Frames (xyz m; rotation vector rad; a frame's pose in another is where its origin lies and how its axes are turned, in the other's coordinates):
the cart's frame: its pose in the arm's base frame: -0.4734 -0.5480 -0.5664 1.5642 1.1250 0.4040
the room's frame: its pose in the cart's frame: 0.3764 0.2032 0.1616 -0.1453 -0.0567 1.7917
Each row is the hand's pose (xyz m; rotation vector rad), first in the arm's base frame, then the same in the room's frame.
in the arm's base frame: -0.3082 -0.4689 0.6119 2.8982 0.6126 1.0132
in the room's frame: 1.0644 0.4124 -0.3525 0.9085 -0.4547 -0.6174
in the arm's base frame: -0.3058 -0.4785 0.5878 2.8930 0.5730 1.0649
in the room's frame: 1.0427 0.4148 -0.3384 0.9008 -0.4327 -0.5814
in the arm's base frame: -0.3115 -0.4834 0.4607 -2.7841 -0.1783 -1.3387
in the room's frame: 0.9196 0.4059 -0.3072 0.8154 -0.3348 -0.2814
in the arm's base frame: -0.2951 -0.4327 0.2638 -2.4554 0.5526 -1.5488
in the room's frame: 0.7313 0.3323 -0.2801 0.6424 -0.2783 0.2605
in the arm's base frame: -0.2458 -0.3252 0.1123 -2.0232 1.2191 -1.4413
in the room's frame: 0.5912 0.2007 -0.2793 0.4511 -0.3575 0.8091
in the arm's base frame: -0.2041 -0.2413 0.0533 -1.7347 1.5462 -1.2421
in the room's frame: 0.5396 0.1035 -0.2913 0.3327 -0.4712 1.1365
